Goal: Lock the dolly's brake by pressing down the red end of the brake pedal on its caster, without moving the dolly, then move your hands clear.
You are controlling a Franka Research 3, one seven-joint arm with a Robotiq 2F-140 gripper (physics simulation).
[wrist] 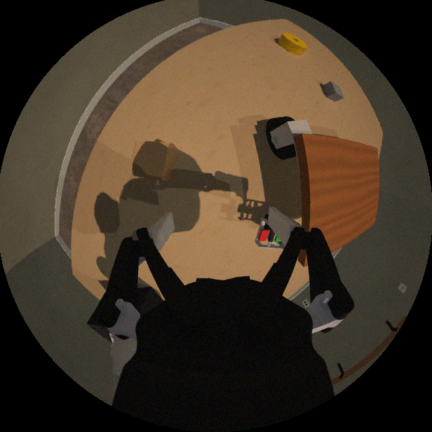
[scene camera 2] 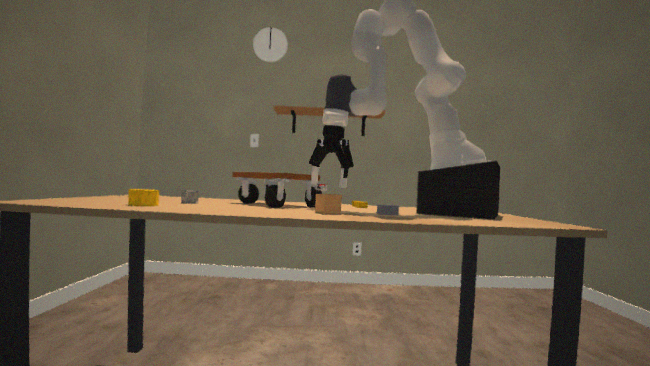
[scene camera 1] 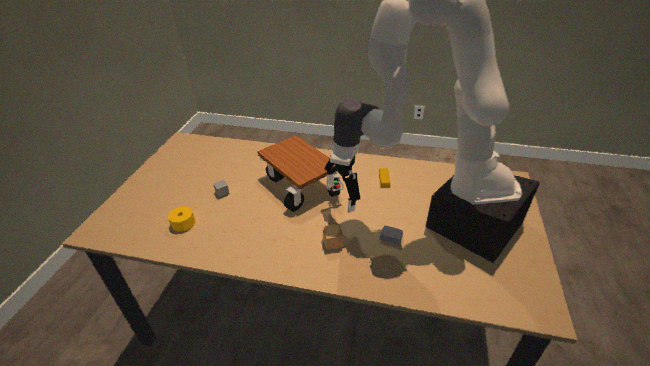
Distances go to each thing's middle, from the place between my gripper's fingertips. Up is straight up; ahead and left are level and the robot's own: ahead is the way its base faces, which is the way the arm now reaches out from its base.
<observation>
My hand is 19 cm short of the dolly (scene camera 1: pixel 299 162), 15 cm to the left of it and 3 cm above it.
</observation>
